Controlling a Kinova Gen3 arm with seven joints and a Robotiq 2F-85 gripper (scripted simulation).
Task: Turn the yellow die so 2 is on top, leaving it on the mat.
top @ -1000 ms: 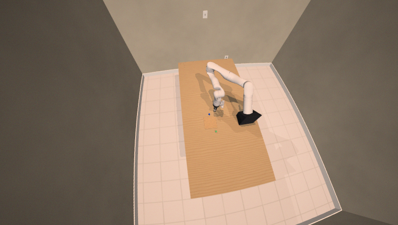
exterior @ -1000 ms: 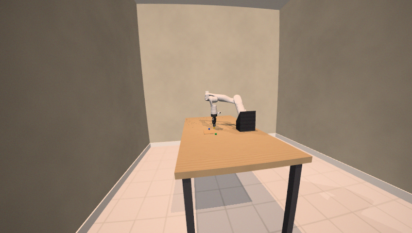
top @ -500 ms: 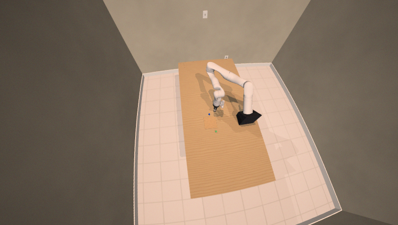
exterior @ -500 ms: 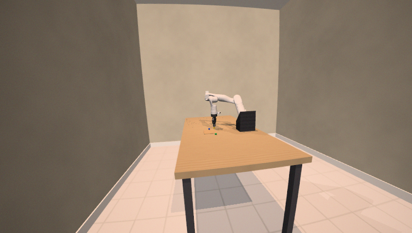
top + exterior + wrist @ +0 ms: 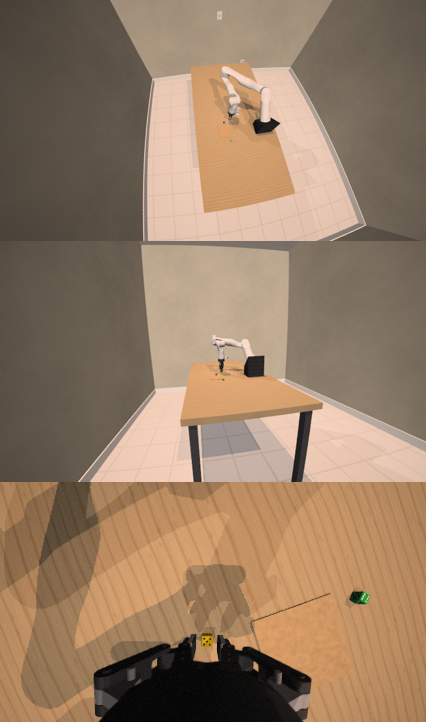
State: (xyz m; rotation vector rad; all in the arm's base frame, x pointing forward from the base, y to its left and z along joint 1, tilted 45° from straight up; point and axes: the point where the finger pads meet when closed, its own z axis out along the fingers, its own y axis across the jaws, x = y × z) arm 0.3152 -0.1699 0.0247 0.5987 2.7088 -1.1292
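Now: hand 40 mm above the yellow die. From my hand the other things lie so: green die 40 mm ahead, 250 mm to the left, 40 mm below; blue die 70 mm ahead, 40 mm to the left, 40 mm below; tan mat 80 mm ahead, 140 mm to the left, 40 mm below.
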